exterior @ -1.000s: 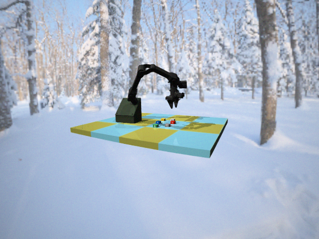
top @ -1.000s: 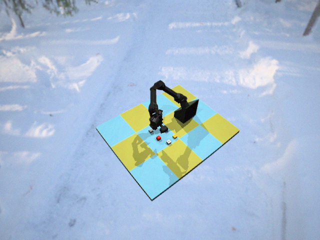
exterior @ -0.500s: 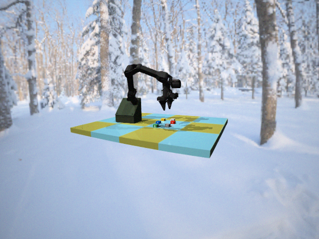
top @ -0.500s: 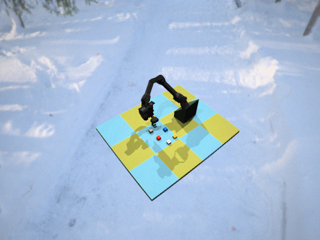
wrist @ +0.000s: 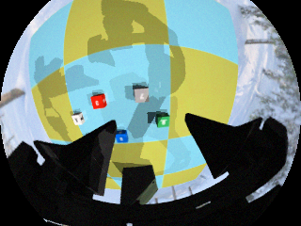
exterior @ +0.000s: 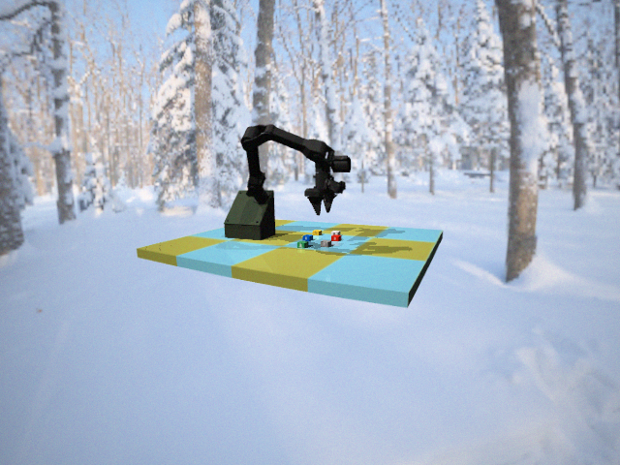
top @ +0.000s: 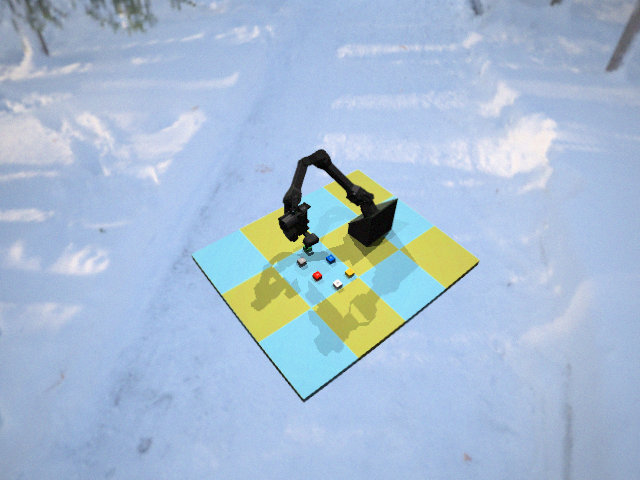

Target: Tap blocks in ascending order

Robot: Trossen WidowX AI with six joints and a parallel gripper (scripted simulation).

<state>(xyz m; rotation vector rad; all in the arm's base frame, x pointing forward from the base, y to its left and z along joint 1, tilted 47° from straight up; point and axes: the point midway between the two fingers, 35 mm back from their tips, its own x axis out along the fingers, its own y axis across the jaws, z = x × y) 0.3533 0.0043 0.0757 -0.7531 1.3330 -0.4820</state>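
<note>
The blue block lies 120 mm behind my gripper tip, 70 mm to the left of it and 110 mm below it. The rest, counted from my gripper tip: green block (60 mm behind, 50 mm to the right, 110 mm below); red block (10 mm behind, 120 mm to the left, 110 mm below); grey block (10 mm to the left, 110 mm below).
</note>
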